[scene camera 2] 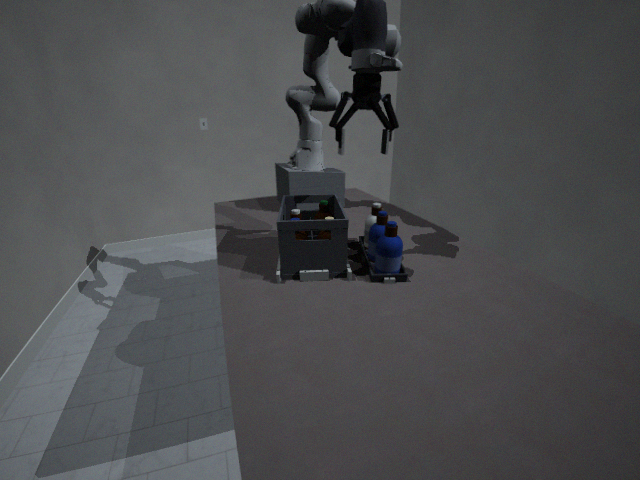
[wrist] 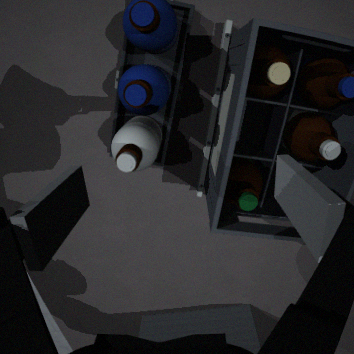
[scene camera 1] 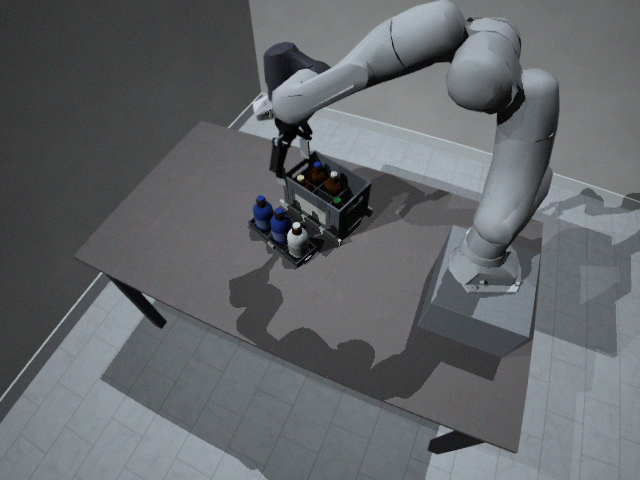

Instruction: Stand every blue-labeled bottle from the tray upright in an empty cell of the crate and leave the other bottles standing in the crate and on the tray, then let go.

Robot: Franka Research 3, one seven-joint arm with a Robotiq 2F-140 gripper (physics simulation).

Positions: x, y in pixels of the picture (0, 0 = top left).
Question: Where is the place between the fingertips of the gripper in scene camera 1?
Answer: At 294, 170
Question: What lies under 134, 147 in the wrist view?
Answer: A white-labeled bottle.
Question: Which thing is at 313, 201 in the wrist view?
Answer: The gripper.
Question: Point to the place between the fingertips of the gripper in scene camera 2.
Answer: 363, 154
